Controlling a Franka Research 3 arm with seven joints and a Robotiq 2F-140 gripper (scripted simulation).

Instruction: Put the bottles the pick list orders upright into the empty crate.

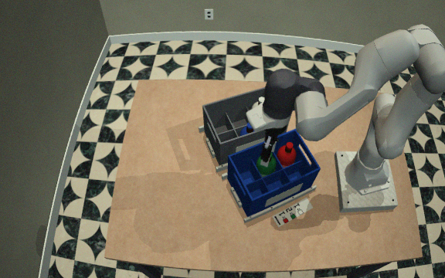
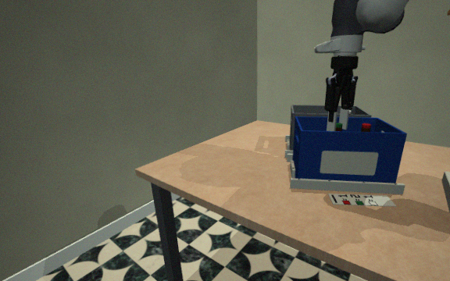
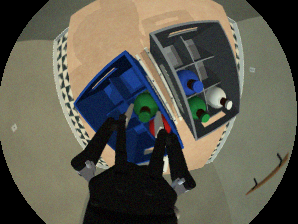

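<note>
Right now the blue crate is 90 mm below my hand, 40 mm to the left of it and 20 mm behind it. Round my hand: red bottle: 80 mm below, 80 mm behind, 40 mm to the right; then grey crate: 170 mm to the right, 90 mm below, 80 mm ahead; then blue bottle: 120 mm to the right, 80 mm below, 60 mm ahead.
</note>
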